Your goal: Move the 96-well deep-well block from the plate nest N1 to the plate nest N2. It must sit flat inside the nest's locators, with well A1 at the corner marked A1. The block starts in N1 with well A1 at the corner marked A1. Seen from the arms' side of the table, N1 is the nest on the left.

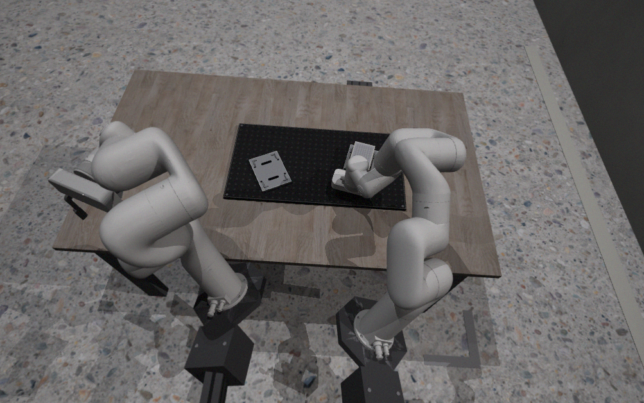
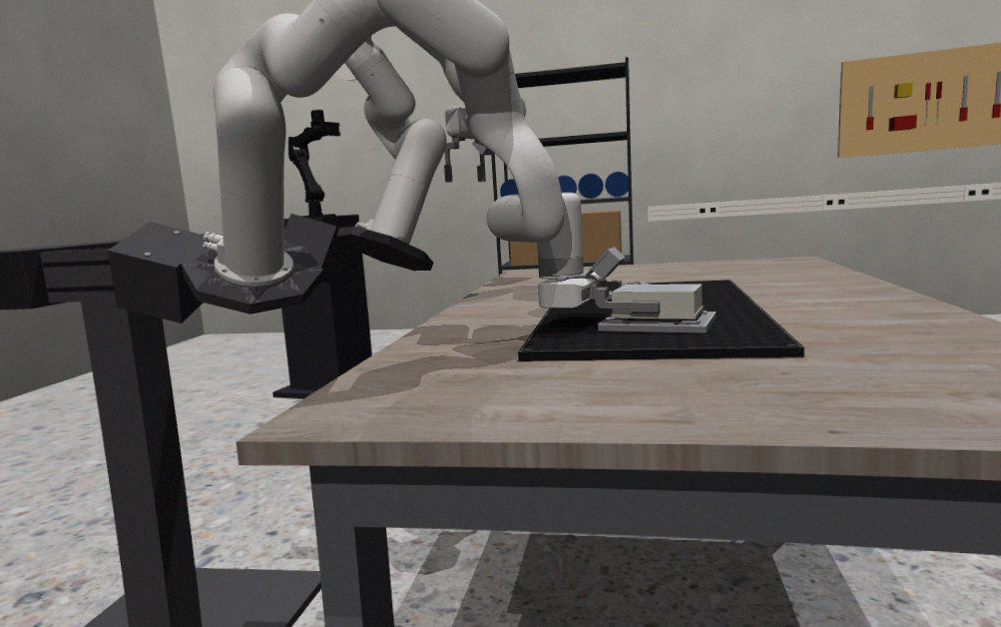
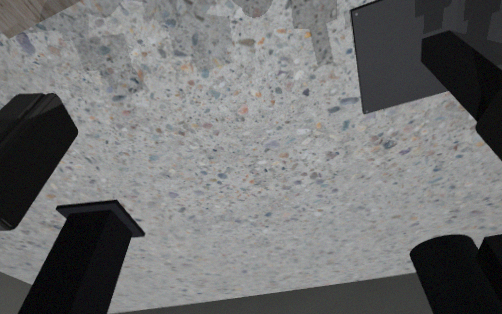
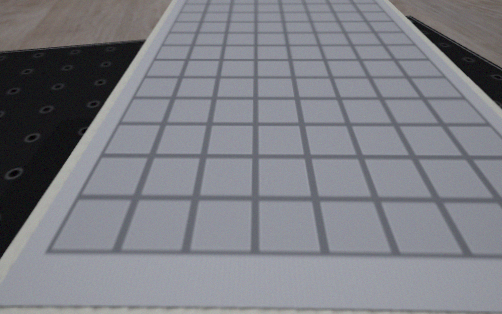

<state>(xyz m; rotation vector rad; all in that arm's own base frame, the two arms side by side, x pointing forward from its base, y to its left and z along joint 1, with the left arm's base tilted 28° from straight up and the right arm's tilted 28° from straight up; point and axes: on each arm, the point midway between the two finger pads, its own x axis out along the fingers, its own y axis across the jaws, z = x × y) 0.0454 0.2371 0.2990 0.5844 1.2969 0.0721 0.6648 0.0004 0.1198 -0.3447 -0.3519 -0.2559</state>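
The nest N2 lies 30 mm below my right hand and 10 mm ahead of it. Also, from my right hand: black perforated board: 170 mm to the left, 40 mm below, 30 mm behind; then A1 label: 60 mm to the left, 60 mm behind, 20 mm below; then pale deep-well block: 10 mm ahead.
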